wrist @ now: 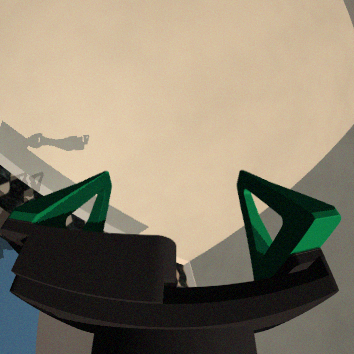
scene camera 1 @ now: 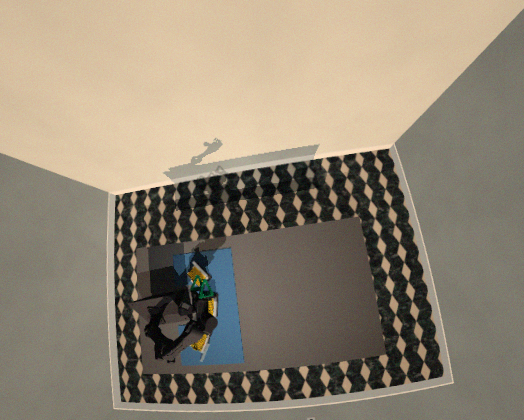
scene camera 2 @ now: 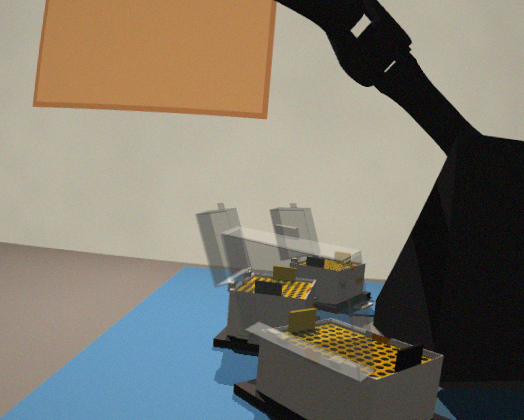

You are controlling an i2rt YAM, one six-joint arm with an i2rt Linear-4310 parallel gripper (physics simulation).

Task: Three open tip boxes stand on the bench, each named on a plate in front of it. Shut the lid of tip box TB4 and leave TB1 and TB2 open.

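Where they show: gripper, between the fingertips: (wrist: 173, 177) (scene camera 1: 200, 277); arm's base, origin of its link: (scene camera 1: 156, 315).
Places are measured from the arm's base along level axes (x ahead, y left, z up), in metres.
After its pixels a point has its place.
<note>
Three grey tip boxes with yellow racks stand on the bench: the nearest in scene camera 2 (scene camera 2: 345, 390) {x 0.258, y 0.304, z -0.079 m} (scene camera 1: 196, 275), the middle one (scene camera 2: 272, 312) (scene camera 1: 211, 306) and the farthest (scene camera 2: 332, 285) (scene camera 1: 201, 342). All three clear lids stand up open: the nearest box's lid (scene camera 2: 295, 243) {x 0.301, y 0.317, z 0.020 m}, the middle box's lid (scene camera 2: 212, 245) {x 0.403, y 0.101, z -0.015 m} and the farthest box's lid (scene camera 2: 290, 220) {x 0.341, y -0.210, z 0.000 m}. I cannot read the name plates, so I cannot tell which box is TB4. My gripper (scene camera 1: 201, 279) {x 0.467, y 0.291, z 0.362 m} (wrist: 173, 177) {x 0.467, y 0.291, z 0.362 m} is open with nothing between its green fingers. From above it overlaps the nearest box; it does not show in scene camera 2.
A blue mat (scene camera 1: 227, 325) {x 0.450, y -0.092, z -0.124 m} (scene camera 2: 125, 350) {x 0.470, y 0.176, z -0.124 m} lies under the boxes. The black arm (scene camera 2: 425, 90) {x 0.158, y -0.041, z 0.206 m} rises from a dark base (scene camera 2: 420, 300) {x 0.171, y 0.103, z -0.054 m} beside them. An orange board (scene camera 2: 150, 55) hangs on the wall. Yellow and black upright tabs stand on the boxes.
</note>
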